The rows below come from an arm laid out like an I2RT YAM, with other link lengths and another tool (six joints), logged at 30 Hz.
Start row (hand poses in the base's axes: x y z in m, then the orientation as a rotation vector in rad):
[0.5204 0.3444 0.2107 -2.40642 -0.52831 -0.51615]
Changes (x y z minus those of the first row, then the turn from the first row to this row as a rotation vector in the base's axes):
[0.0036 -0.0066 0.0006 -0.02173 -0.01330 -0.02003]
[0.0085 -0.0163 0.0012 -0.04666 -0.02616 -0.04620]
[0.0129 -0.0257 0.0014 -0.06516 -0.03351 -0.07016]
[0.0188 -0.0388 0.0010 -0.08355 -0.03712 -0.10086]
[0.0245 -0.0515 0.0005 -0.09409 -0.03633 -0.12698]
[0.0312 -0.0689 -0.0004 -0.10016 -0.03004 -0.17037]
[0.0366 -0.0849 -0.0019 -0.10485 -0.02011 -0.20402]
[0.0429 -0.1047 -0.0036 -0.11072 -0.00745 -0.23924]
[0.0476 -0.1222 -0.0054 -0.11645 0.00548 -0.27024]
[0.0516 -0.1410 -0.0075 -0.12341 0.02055 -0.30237]
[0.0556 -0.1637 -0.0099 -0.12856 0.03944 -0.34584]
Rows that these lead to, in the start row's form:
[0.5240 0.3378 0.2113 -2.43274 -0.51855 -0.53801]
[0.5289 0.3281 0.2119 -2.46428 -0.50219 -0.56171]
[0.5333 0.3187 0.2121 -2.48951 -0.48334 -0.57866]
[0.5392 0.3056 0.2117 -2.51736 -0.45427 -0.59394]
[0.5449 0.2929 0.2112 -2.53648 -0.42565 -0.60279]
[0.5516 0.2755 0.2103 -2.55729 -0.37137 -0.61272]
[0.5570 0.2595 0.2088 -2.57352 -0.32670 -0.61386]
[0.5633 0.2397 0.2071 -2.59111 -0.27894 -0.61187]
[0.5680 0.2222 0.2053 -2.60680 -0.23601 -0.60760]
[0.5720 0.2034 0.2032 -2.62368 -0.19080 -0.60072]
[0.5760 0.1807 0.2008 -2.64111 -0.12856 -0.59370]

